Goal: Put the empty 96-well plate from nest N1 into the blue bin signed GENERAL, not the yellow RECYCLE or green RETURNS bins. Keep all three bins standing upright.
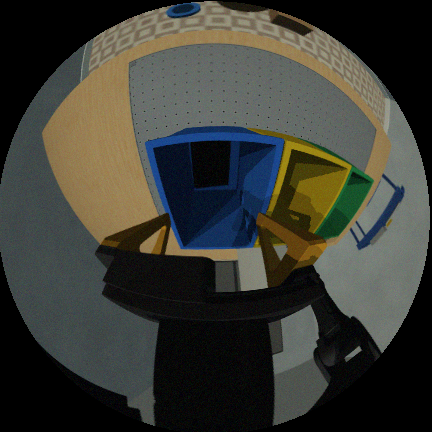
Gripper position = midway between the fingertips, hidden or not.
In view: the gripper (213, 217), a black 96-well plate (210, 158), a green bin (357, 184), a yellow bin (308, 181) and a blue bin (216, 217).
